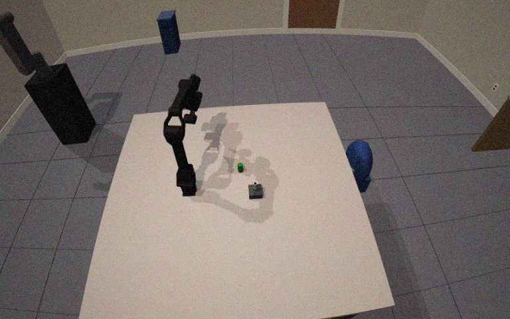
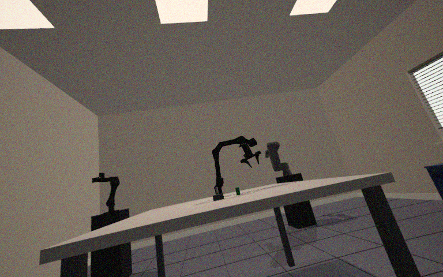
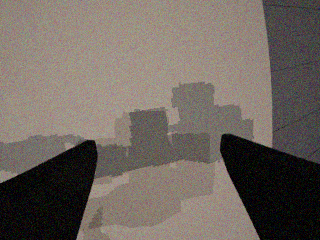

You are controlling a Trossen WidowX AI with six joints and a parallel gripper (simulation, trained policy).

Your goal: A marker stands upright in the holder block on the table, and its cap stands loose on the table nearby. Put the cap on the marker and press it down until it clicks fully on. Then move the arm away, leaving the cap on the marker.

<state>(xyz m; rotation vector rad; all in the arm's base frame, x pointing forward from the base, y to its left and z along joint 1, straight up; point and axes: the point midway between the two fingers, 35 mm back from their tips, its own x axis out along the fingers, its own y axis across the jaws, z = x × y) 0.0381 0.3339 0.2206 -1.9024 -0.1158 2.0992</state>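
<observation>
Now: the green cap 230 mm ahead of my gripper tip, 240 mm to the right of it and 160 mm below it. Round my gripper tip: dark grey holder block (290 mm ahead, 380 mm to the right, 170 mm below).
</observation>
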